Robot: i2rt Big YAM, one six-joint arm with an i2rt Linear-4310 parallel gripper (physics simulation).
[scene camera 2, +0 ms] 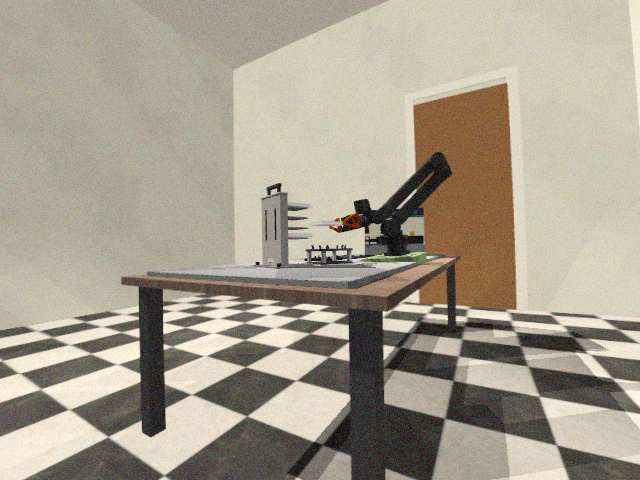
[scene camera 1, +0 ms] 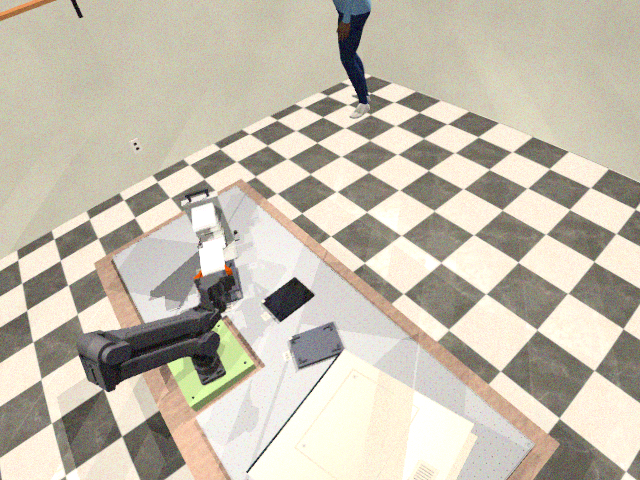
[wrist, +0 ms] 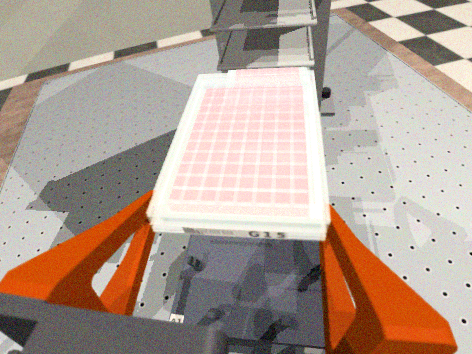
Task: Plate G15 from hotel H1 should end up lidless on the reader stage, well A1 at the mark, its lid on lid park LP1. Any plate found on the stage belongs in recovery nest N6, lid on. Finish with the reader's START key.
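Places are measured from the arm's base along level axes (x ahead, y left, z up), in metres.
Pixels of known places: gripper, fingertip midpoint: (scene camera 2: 335, 225) (scene camera 1: 213, 268) (wrist: 238, 205); arm's base, origin of the base link: (scene camera 2: 397, 254) (scene camera 1: 209, 366).
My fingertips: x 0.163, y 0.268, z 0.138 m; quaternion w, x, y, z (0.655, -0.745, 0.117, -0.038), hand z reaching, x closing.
Ahead of a thing's pixels: the offset from my fingertips to its middle. "pt": to the spot under its first point.
My gripper (scene camera 1: 213, 271) (scene camera 2: 336, 225) (wrist: 238, 205) is shut on plate G15 @(dx +0.012, dy +0.047, dz +0.008 m) (scene camera 1: 212, 254) (scene camera 2: 321, 223) (wrist: 245, 150), with orange fingers along its long sides. The plate is about level, has pink wells and a clear rim, and its G15 label faces the wrist camera. A clear lid seems to be on it. It hangs in front of the grey plate hotel @(dx +0.063, dy +0.254, dz -0.013 m) (scene camera 1: 217, 210) (scene camera 2: 281, 227) (wrist: 323, 40), above a low dark stand (scene camera 2: 330, 251) (wrist: 250, 280) with an A1 tag @(pt dx -0.060, dy -0.020, dz -0.102 m) (wrist: 176, 318). A white plate @(dx +0.054, dy +0.215, dz +0.070 m) (scene camera 1: 204, 214) shows at the hotel. The START key does not show.
A black pad @(pt dx +0.193, dy -0.164, dz -0.152 m) (scene camera 1: 288, 298) and a blue-grey fixture with corner posts @(dx +0.184, dy -0.387, dz -0.153 m) (scene camera 1: 316, 344) lie on the board, right of the arm's green base (scene camera 1: 232, 356). A large cream instrument @(dx +0.089, dy -0.817, dz -0.014 m) (scene camera 1: 382, 428) stands beyond them. A person (scene camera 1: 353, 51) stands away from the table.
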